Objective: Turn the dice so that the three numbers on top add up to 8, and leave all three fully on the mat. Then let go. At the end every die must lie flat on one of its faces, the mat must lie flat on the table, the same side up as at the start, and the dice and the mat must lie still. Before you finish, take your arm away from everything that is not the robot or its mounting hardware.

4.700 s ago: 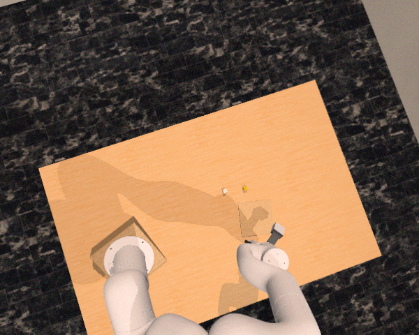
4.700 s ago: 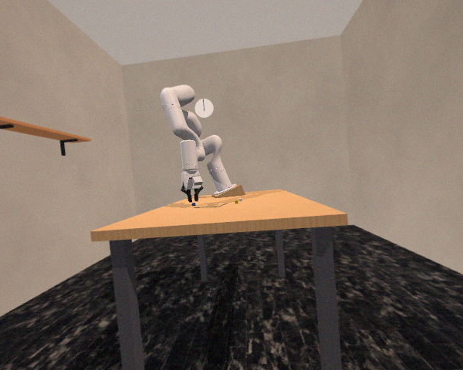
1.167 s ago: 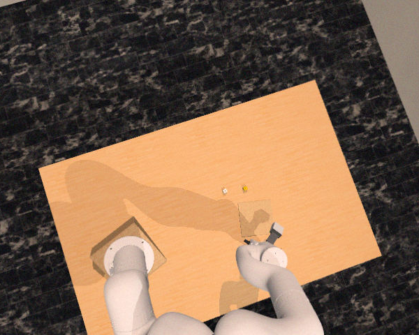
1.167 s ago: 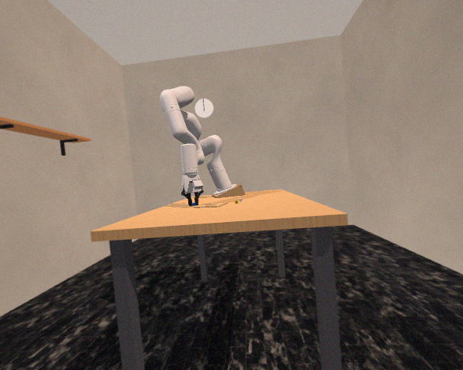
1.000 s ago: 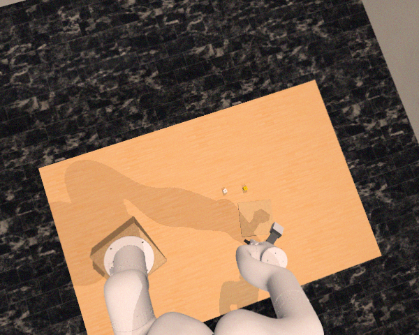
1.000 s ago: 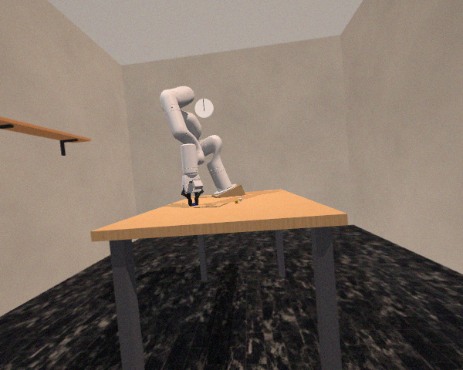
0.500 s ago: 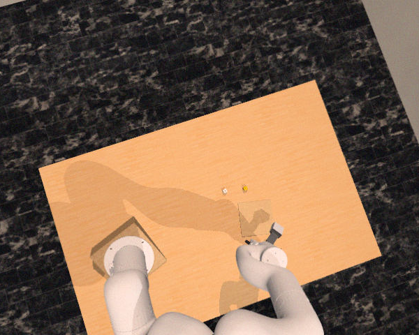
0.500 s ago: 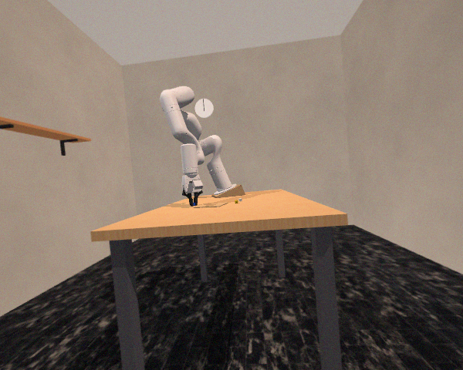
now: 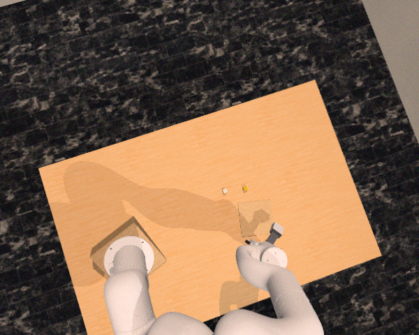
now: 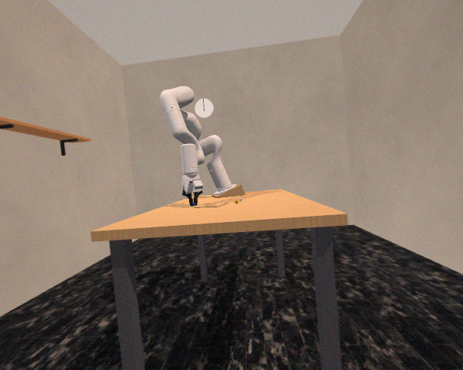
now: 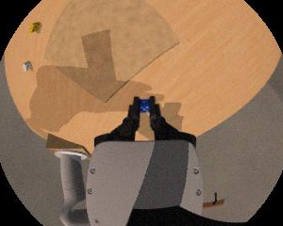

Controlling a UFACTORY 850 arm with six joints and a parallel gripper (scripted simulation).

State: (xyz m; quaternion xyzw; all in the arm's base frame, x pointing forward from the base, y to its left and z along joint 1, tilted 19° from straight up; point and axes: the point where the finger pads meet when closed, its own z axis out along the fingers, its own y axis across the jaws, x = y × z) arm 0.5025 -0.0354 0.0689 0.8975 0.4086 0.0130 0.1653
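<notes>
Right now the tan mat is 110 mm to the left of my hand, 30 mm ahead of it and 20 mm below it. The rest, counted from my hand: white die (250 mm to the left, 80 mm behind, 10 mm below); then blue die (10 mm below); then yellow die (240 mm to the left, 10 mm below, 10 mm ahead).
</notes>
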